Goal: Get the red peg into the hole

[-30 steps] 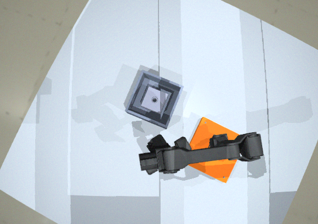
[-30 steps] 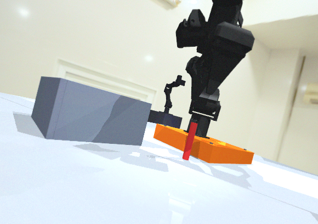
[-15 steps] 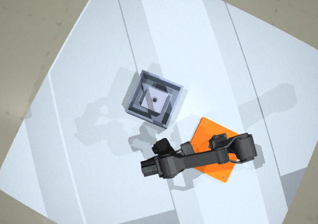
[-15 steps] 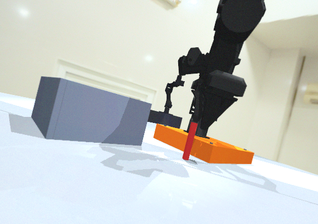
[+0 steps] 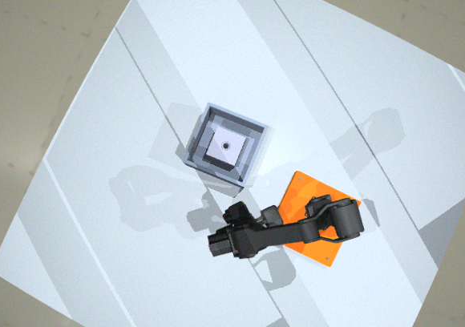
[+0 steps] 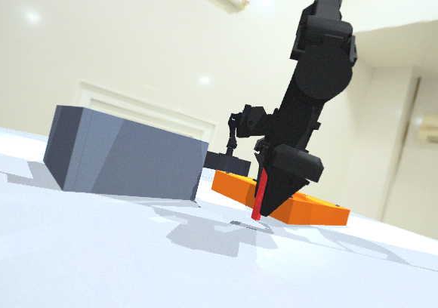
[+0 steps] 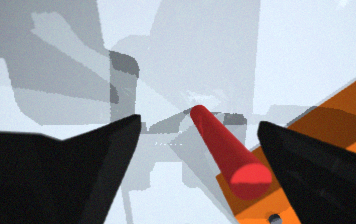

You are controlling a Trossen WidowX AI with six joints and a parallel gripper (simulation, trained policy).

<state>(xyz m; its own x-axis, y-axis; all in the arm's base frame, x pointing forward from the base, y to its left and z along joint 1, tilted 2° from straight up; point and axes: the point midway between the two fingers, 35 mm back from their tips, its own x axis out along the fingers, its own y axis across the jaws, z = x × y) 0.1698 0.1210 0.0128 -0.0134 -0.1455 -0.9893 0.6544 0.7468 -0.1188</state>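
Now: the red peg 2 cm above my gripper tip. Also, from my gripper tip: grey box: 18 cm to the right, 16 cm ahead, 1 cm above.
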